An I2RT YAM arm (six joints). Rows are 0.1 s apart.
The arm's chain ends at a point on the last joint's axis. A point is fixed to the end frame.
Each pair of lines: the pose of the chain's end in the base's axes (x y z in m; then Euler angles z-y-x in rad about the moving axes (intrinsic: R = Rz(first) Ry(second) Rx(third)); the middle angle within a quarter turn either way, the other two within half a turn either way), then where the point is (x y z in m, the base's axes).
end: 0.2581, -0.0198, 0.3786, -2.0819, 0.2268, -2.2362
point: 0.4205 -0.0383 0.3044
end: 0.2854, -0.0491, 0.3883, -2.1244, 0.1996, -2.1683
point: 0.4494 -0.0809 0.3226
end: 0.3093, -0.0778, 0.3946, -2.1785, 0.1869, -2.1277
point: 0.4727 -0.1218 0.3345
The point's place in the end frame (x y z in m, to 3 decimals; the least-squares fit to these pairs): -0.045 -0.025 0.172
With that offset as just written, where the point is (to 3 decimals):
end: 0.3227, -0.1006, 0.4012, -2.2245, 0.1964, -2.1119
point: 0.485 -0.153 0.344
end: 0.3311, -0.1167, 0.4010, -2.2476, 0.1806, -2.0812
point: 0.492 -0.175 0.348
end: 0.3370, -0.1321, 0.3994, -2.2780, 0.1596, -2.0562
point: 0.496 -0.198 0.349
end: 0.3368, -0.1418, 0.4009, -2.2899, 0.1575, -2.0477
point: 0.496 -0.210 0.352
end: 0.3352, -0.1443, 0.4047, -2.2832, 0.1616, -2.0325
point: 0.495 -0.212 0.358
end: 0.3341, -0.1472, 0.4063, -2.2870, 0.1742, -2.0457
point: 0.494 -0.214 0.359
